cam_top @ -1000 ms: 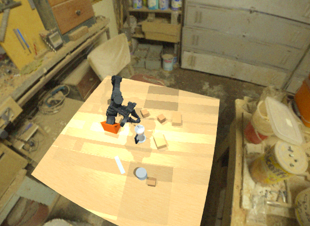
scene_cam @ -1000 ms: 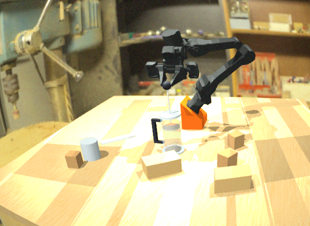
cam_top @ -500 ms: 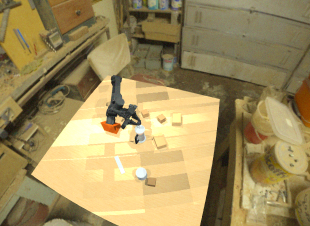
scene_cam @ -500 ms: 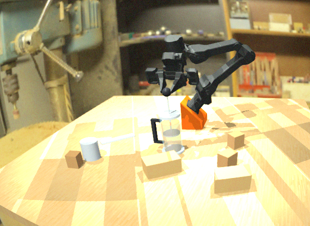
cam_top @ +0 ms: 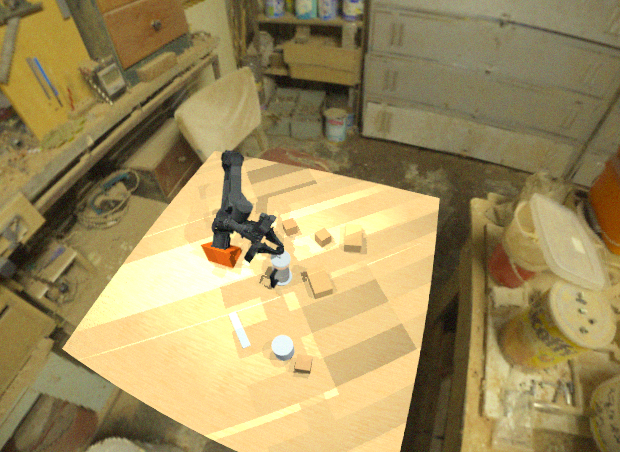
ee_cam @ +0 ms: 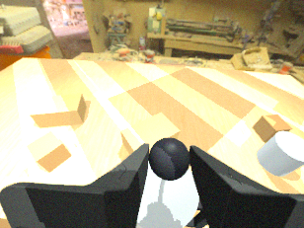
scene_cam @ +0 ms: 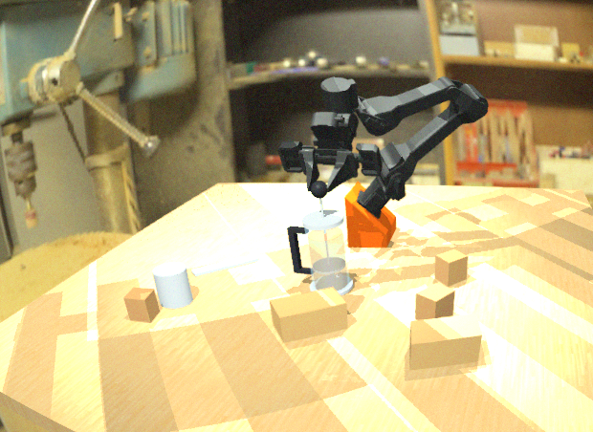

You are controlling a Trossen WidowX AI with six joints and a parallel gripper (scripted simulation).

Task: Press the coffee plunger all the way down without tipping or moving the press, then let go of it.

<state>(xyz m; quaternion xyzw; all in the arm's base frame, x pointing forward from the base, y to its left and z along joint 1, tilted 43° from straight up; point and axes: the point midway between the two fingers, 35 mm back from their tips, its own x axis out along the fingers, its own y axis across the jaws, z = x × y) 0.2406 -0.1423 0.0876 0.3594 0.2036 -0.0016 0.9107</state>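
Now: the glass coffee press 10 cm below my gripper tip, 2 cm behind it and 1 cm to the right of it. From my gripper tip the other things lie so: white bar (25 cm to the right, 19 cm below, 12 cm behind).
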